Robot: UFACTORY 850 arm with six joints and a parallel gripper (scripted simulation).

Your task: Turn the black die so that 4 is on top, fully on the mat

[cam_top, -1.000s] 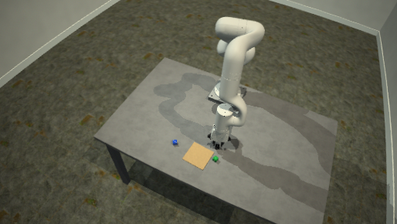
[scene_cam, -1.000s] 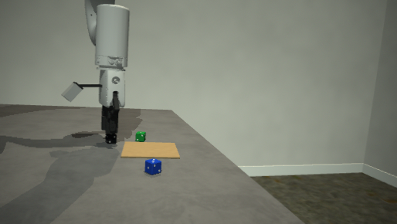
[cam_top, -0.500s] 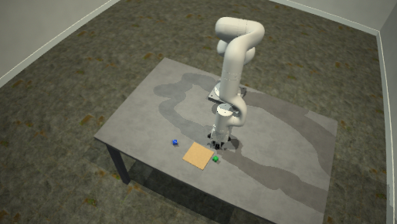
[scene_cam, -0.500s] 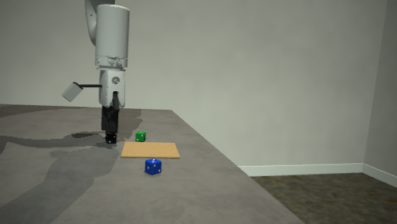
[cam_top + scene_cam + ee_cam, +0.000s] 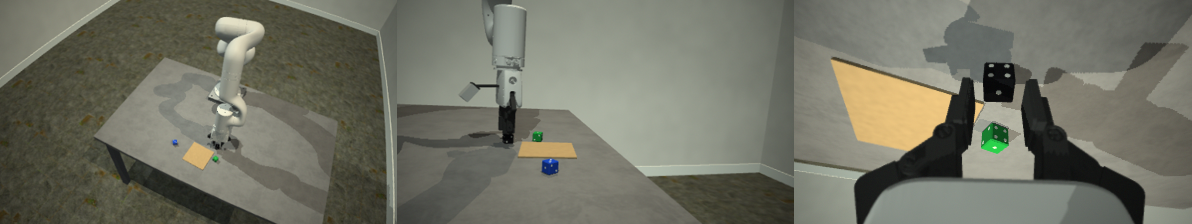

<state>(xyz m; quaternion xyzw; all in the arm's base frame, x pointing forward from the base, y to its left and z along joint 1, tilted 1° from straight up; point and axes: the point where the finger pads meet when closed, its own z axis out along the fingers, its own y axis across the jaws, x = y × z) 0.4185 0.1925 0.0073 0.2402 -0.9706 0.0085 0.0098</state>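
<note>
My hand is 40 mm above the black die. The rest, counted from my hand: blue die (140 mm ahead, 220 mm to the right, 40 mm below); green die (80 mm ahead, 40 mm to the left, 40 mm below); tan mat (120 mm ahead, 60 mm to the right, 50 mm below).
</note>
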